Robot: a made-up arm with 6 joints.
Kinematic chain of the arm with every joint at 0, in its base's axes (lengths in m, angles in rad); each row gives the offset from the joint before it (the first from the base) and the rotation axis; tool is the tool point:
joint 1: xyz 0 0 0.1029 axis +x
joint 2: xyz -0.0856 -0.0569 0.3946 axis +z
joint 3: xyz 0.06 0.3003 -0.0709 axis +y
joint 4: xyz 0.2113 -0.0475 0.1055 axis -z
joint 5: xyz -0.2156 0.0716 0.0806 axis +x
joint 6: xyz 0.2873 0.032 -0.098 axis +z
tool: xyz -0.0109 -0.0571 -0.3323
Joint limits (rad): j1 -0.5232..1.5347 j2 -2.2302..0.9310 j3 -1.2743..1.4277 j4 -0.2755..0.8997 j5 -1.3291..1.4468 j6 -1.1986..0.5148
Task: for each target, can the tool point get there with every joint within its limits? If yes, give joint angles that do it. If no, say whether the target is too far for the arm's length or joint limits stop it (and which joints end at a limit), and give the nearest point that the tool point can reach.
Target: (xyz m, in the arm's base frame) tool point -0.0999 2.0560 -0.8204
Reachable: no: too far | nearest point -0.0911 0.8628 -0.0614 | short by 1.414 m
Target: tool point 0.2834 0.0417 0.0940
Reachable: yes | joints 0.5919 -1.0526 0.6961 0.2583 0.1111 -0.8211
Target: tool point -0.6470 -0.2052 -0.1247
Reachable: no: joint limits stop it (at a limit: joint 2, joint 5, joint 6) | nearest point -0.3987 -0.2558 -0.1808 | short by 0.260 m
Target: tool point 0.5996 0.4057 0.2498
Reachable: yes | joints -0.3206 -0.2550 -0.0222 0.7132 0.9344 -0.8508
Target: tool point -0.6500 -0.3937 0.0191
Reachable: no: joint limits stop it (at a limit: joint 2, joint 5, joint 6) | nearest point -0.4143 -0.4361 0.0101 | short by 0.240 m
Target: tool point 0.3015 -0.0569 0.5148
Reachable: yes | joints 1.2650 0.0535 -0.2692 0.1795 0.2902 -0.0603
